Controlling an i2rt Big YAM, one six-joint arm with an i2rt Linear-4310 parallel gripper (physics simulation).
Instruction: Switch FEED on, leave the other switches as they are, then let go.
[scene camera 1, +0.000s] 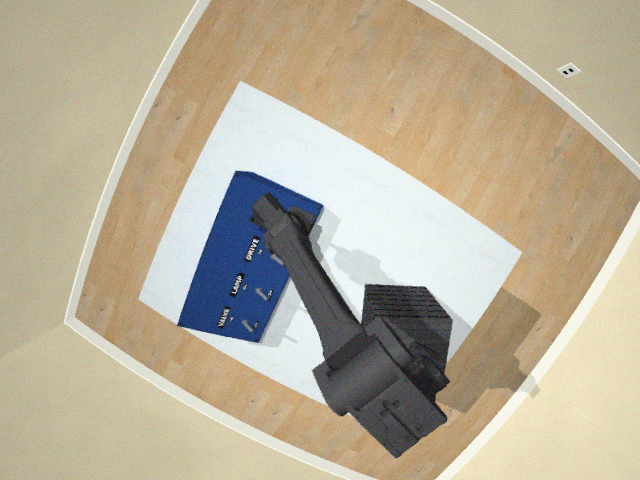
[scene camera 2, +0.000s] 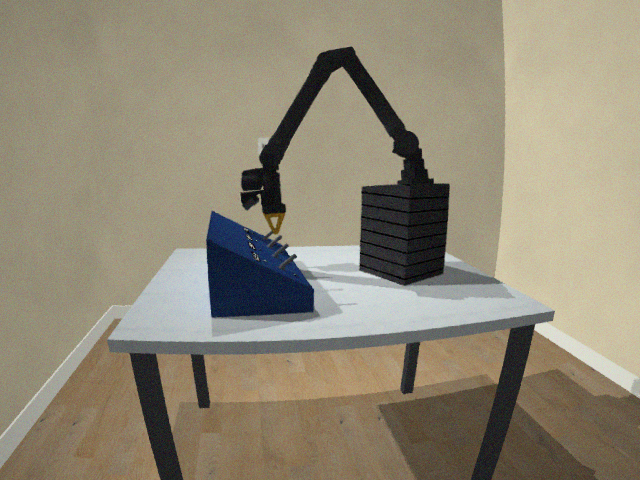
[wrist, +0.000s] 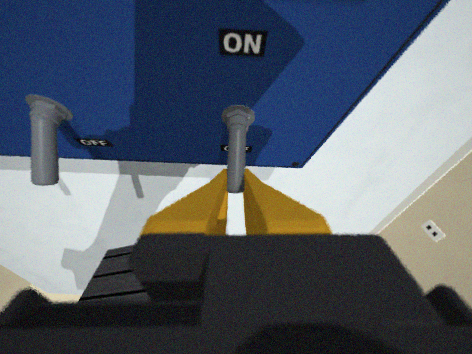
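Seen in the pictures: gripper, fingertip midpoint: (scene camera 2: 275, 233) (wrist: 235, 176); arm's base, origin of the base link: (scene camera 1: 414, 365) (scene camera 2: 415, 184).
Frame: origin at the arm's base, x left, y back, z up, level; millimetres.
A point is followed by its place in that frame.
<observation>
The blue sloped switch panel (scene camera 1: 217, 248) {x 23, y -604, z -123 mm} (scene camera 2: 253, 289) {x 297, y -510, z -227 mm} (wrist: 180, 60) {x -107, y -498, z -183 mm} carries a row of grey levers. The end lever (scene camera 2: 266, 235) {x -134, y -464, z -186 mm} (wrist: 237, 150) {x -139, y -456, z -178 mm}, beyond DRIVE, is FEED by elimination; its name label is hidden. It leans to the OFF side and partly covers its OFF label. Its ON label (wrist: 243, 43) {x -135, y -508, z -178 mm} shows above it in the wrist view. My gripper (scene camera 2: 275, 230) {x -141, y -432, z -182 mm} (wrist: 235, 176) {x -141, y -432, z -182 mm} is shut on the outer end of this lever, with a yellow finger on each side. The arm hides the fingers in scene camera 1.
The DRIVE lever (scene camera 1: 277, 258) {x -23, y -446, z -180 mm} (wrist: 45, 150) {x -24, y -442, z -177 mm} stands beside the held one. The LAMP lever (scene camera 1: 262, 293) {x 95, y -434, z -180 mm} and VALVE lever (scene camera 1: 248, 325) {x 214, y -424, z -180 mm} follow along the panel. The black ribbed arm base (scene camera 1: 403, 304) {x -102, y -79, z -118 mm} (scene camera 2: 403, 232) {x 107, y -77, z -135 mm} stands on the white table (scene camera 1: 413, 217) {x -325, y -141, z -295 mm} (scene camera 2: 361, 320) {x 351, y -265, z -294 mm}.
</observation>
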